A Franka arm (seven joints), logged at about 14 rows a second.
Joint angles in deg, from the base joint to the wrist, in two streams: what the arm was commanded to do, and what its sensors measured. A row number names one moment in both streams.
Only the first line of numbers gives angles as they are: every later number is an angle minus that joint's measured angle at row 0.
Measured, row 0:
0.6 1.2 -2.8 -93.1 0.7 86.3 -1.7
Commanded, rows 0 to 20:
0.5 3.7 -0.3 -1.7 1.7 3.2 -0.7
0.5 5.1 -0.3 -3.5 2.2 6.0 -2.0
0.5 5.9 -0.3 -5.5 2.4 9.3 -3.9
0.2 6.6 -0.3 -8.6 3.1 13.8 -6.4
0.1 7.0 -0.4 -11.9 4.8 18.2 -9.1
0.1 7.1 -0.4 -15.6 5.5 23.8 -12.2
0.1 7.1 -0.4 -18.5 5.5 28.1 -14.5
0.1 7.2 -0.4 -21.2 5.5 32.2 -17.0
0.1 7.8 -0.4 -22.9 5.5 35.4 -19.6
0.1 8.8 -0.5 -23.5 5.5 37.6 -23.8
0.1 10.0 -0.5 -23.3 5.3 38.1 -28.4
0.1 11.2 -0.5 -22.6 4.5 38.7 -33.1
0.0 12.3 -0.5 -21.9 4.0 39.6 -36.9
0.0 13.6 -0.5 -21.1 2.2 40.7 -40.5
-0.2 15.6 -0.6 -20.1 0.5 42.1 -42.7
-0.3 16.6 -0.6 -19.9 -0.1 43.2 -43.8
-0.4 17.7 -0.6 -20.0 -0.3 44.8 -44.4
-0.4 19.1 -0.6 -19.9 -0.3 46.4 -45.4
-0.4 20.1 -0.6 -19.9 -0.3 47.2 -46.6
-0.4 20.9 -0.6 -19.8 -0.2 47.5 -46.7
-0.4 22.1 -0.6 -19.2 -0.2 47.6 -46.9
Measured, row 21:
-0.3 19.6 -0.6 -21.4 0.4 47.2 -45.3
